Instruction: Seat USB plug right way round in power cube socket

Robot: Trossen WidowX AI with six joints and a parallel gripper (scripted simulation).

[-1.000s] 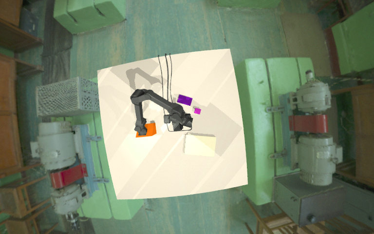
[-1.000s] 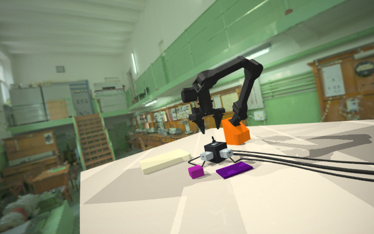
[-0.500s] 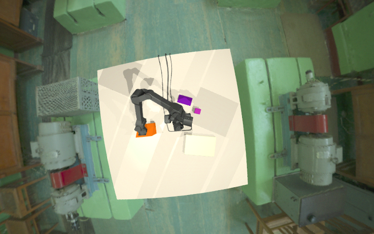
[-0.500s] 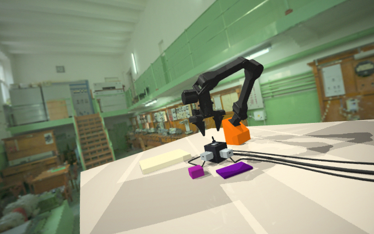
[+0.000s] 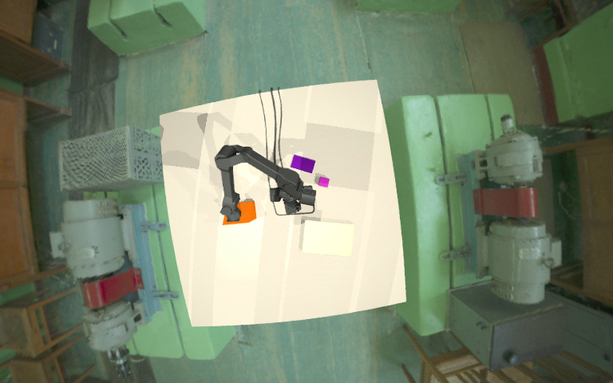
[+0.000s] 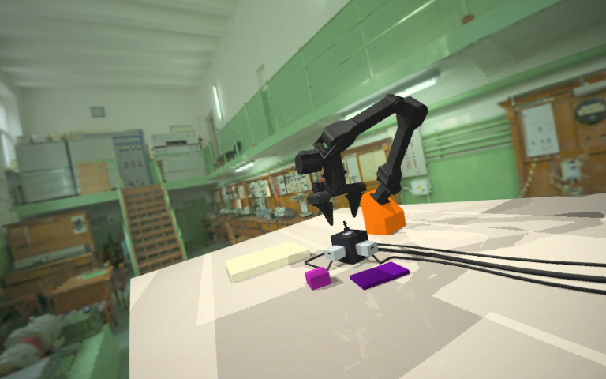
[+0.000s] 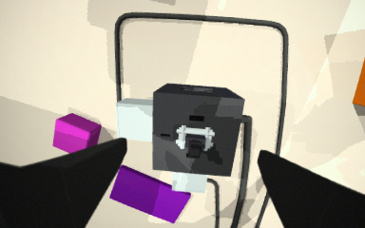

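Right now the USB plug is 20 mm below my gripper tip. Also, from my gripper tip: dark purple flat block: 60 mm ahead, 150 mm to the left, 110 mm below; cream slab: 160 mm ahead, 250 mm to the right, 100 mm below; magenta cube: 160 mm ahead, 50 mm to the left, 100 mm below.
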